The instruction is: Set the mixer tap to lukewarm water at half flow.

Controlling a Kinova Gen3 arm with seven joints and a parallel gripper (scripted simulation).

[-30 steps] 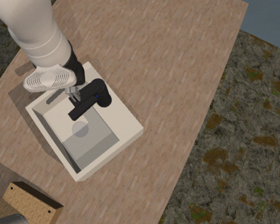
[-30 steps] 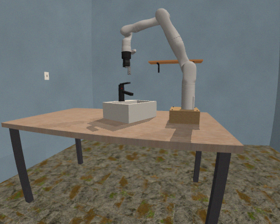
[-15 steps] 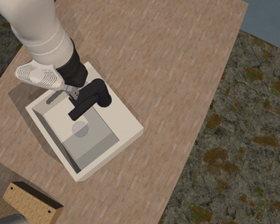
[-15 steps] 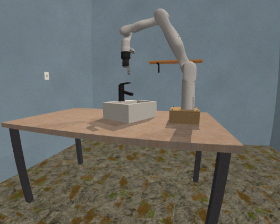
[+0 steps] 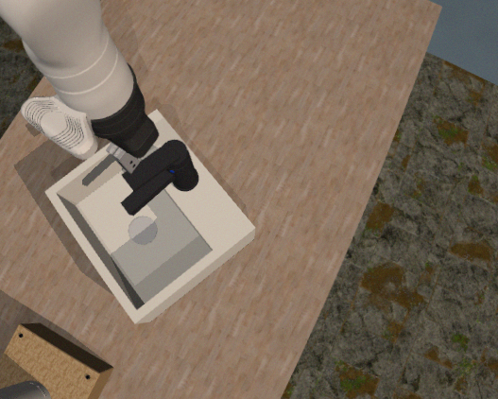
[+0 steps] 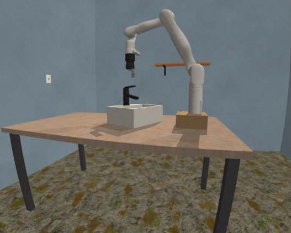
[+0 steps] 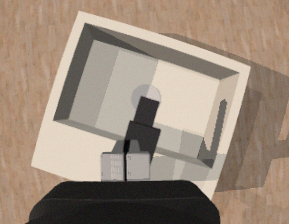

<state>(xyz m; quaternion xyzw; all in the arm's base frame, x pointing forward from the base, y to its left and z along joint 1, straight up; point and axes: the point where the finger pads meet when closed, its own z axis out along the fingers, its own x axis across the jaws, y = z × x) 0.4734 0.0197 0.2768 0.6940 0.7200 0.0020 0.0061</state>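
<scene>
My gripper is now 90 mm above the lever, 30 mm short of it and 10 mm to the right of it. Round my hand: white sink basin: 330 mm below, 40 mm behind, 30 mm to the left; black mixer tap: 140 mm below, 50 mm ahead.
</scene>
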